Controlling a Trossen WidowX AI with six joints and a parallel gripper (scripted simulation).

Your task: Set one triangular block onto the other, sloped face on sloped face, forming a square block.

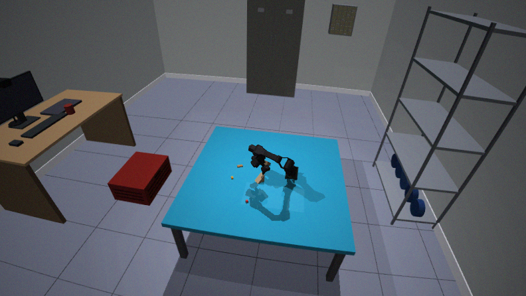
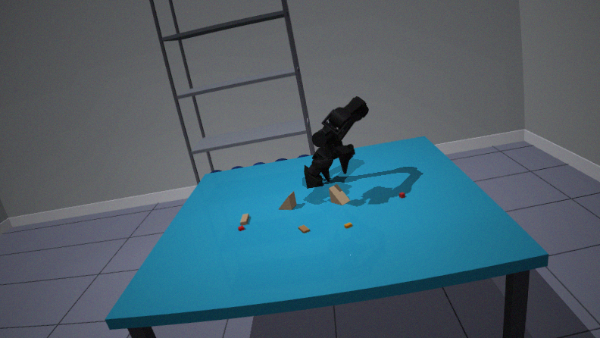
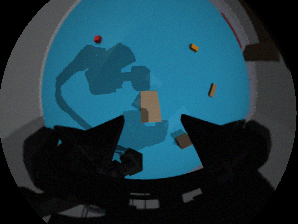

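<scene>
Now: gripper tip 1 cm past the triangular block, 1 cm to the left of it and 9 cm above it. Also, from my gripper tip: red cube (7 cm ahead, 24 cm to the left, 10 cm below); then brown piece (19 cm ahead, 16 cm to the right, 10 cm below); then orange piece (23 cm ahead, 10 cm below).
</scene>
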